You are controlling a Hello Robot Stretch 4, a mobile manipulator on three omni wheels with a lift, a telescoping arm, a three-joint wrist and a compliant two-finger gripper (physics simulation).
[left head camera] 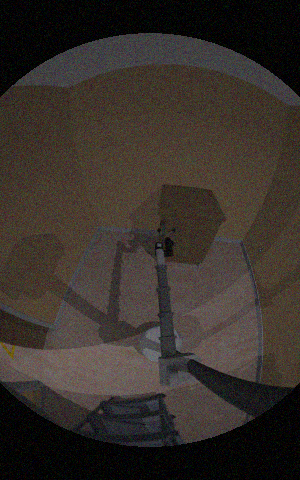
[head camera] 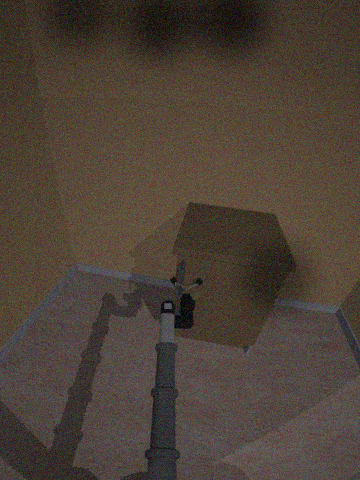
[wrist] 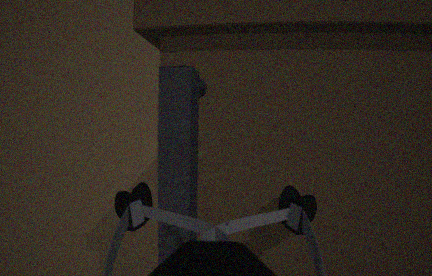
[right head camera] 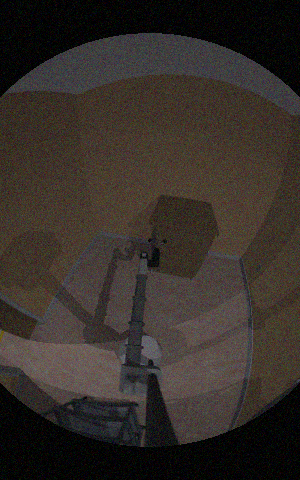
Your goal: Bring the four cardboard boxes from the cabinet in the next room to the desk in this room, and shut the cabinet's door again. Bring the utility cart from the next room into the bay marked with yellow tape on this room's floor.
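Note:
The brown cabinet (head camera: 227, 300) (left head camera: 192, 232) (right head camera: 185, 240) (wrist: 320, 135) stands against the back wall, and its front looks shut. A grey upright bar (head camera: 181, 270) (wrist: 177, 150) runs along the left edge of that front. My gripper (head camera: 186, 281) (left head camera: 167, 230) (right head camera: 157, 241) (wrist: 216, 200) is open and empty, in front of the cabinet's left part. In the wrist view the bar shows between the spread fingertips, nearer the left one; whether they touch it cannot be told. The cardboard boxes do not show. A dark frame with shelves (left head camera: 132, 417) (right head camera: 100, 417), probably the utility cart, is at the bottom of both side head views.
My extended arm (head camera: 164, 415) reaches over the pinkish floor (head camera: 280, 390). A pale skirting (head camera: 105, 272) follows the walls, which stand left, right and behind the cabinet. A yellow mark (left head camera: 8, 350) (right head camera: 1, 336) shows at the far left. The views are dark and grainy.

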